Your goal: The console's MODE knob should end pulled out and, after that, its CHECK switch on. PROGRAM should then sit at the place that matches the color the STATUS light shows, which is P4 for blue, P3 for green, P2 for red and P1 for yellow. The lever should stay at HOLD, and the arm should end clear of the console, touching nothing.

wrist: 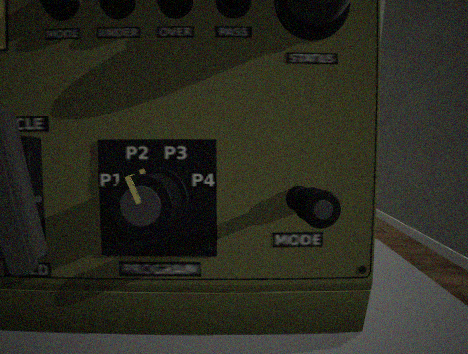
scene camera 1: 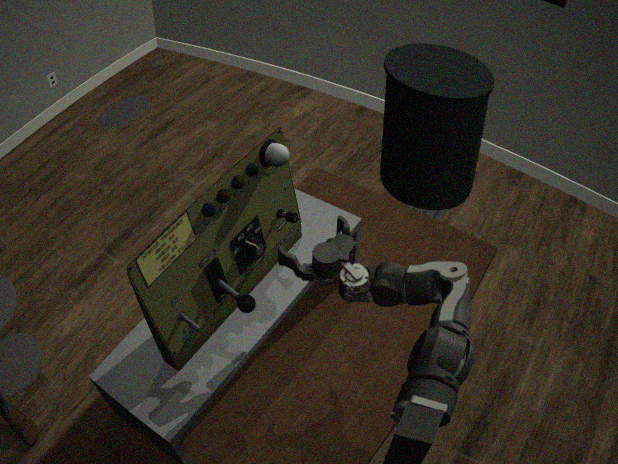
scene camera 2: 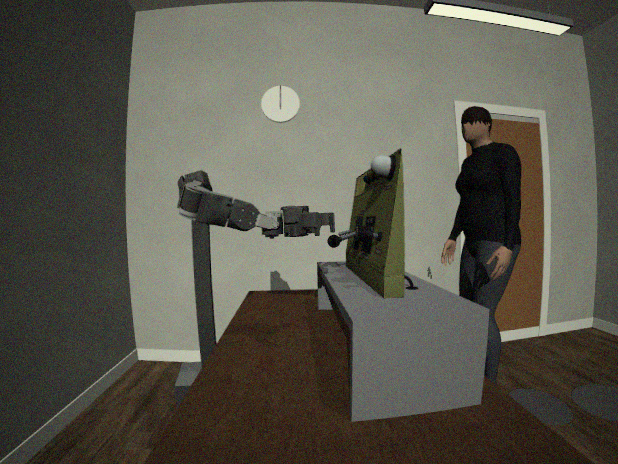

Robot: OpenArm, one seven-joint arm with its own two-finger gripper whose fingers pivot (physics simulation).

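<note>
The green console [scene camera 1: 165,320] [scene camera 2: 394,260] [wrist: 250,135] stands upright. The STATUS dome [scene camera 1: 276,154] [scene camera 2: 382,165] looks pale grey, with no clear color. The MODE knob [scene camera 1: 289,216] [wrist: 320,207] stands off the panel on its neck; how far is hard to tell. The PROGRAM knob [scene camera 1: 253,246] [wrist: 140,205] has its yellow pointer slanting up-left, toward P2. The lever [scene camera 1: 245,303] [scene camera 2: 333,241] tilts down at HOLD. The CHECK switch [scene camera 1: 190,321] tilts down, its OFF side. My gripper [scene camera 1: 312,236] [scene camera 2: 331,222] is open and empty, before the panel's right half, apart from it. One finger covers the wrist view's left edge.
The console stands on a grey bench [scene camera 1: 200,385] [scene camera 2: 420,350] over a brown mat [scene camera 1: 300,390] [scene camera 2: 250,400]. A dark drum [scene camera 1: 432,140] stands behind at the right. A person [scene camera 2: 487,195] stands behind the console by a door [scene camera 2: 520,225]. The indicator lamps along the panel's top look dark.
</note>
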